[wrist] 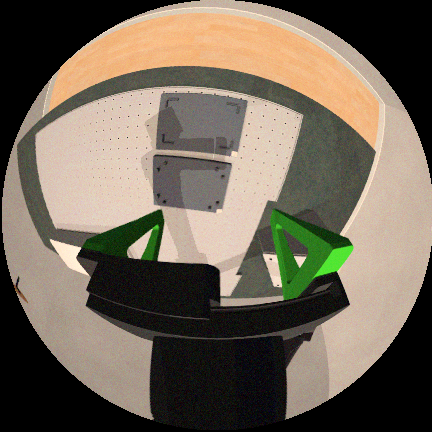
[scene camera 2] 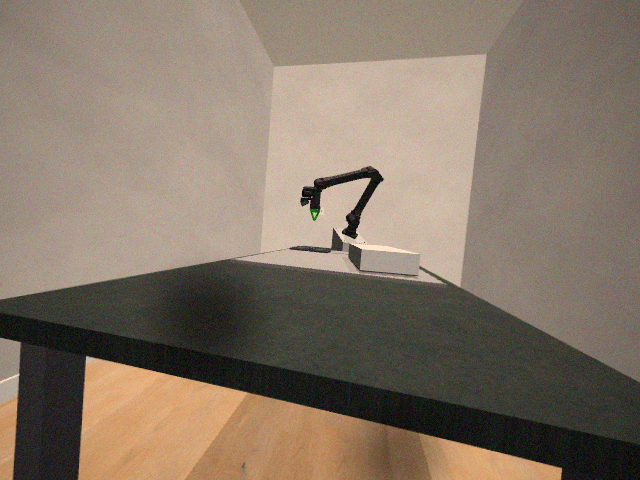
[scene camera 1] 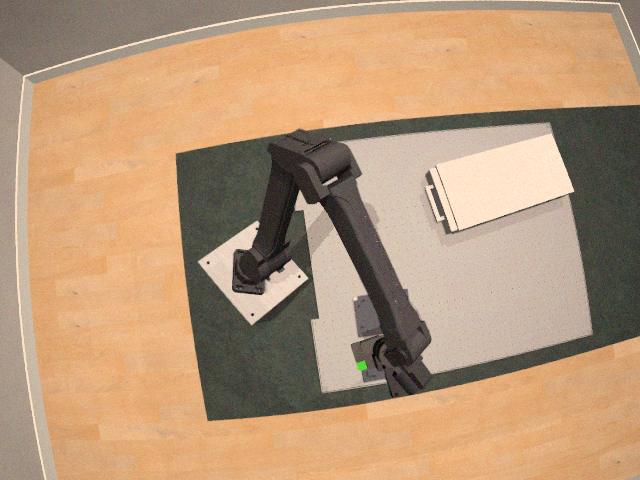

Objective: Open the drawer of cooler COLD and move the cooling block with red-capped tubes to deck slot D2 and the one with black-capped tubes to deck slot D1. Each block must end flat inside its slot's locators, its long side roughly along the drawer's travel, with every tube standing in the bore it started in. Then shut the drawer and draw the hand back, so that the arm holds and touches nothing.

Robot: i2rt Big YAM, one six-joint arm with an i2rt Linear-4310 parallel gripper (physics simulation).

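Places are measured from the arm's base along level axes (x up, y right, z ahead), in centimetres.
Pixels of known places: gripper, fingertip midpoint: [wrist: 216,214] [scene camera 2: 314,220]; arm's base at its link origin: [scene camera 2: 349,234] [scene camera 1: 248,272].
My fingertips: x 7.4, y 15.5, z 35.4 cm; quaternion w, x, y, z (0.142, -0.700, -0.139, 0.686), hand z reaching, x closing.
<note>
Ahead of a thing's pixels: the offset from my fingertips to its top centre. "spot": to the spot under its first point. Level surfaces: height alone.
The white cooler [scene camera 1: 501,180] [scene camera 2: 387,259] [wrist: 67,256] has its drawer shut, with the handle @(spot: dx -16.0, dy -40.8, dz +15.5 cm) [scene camera 1: 434,204] on its left end in scene camera 1. Its label is not readable, and no cooling blocks or tubes show. Two dark grey deck slot plates lie side by side: one with corner locators @(dx -18.7, dy +5.4, dz +5.5 cm) [wrist: 200,120] [scene camera 1: 371,375] near the board's edge, the other with small pegs @(dx -18.3, dy -7.9, dz +2.8 cm) [wrist: 202,187] [scene camera 1: 366,316] beside it. Which is D1 or D2 cannot be read. My gripper [wrist: 216,214] [scene camera 2: 314,219] is open and empty, high above the board near the slots, far from the cooler.
The pale perforated board @(dx -20.5 cm) [scene camera 1: 491,289] [wrist: 115,150] lies on the dark green table @(dx -21.8 cm) [scene camera 1: 242,372] [scene camera 2: 361,330]. The arm's pale base plate [scene camera 1: 222,263] stands left of the board in scene camera 1. The arm partly covers the slot plates there.
</note>
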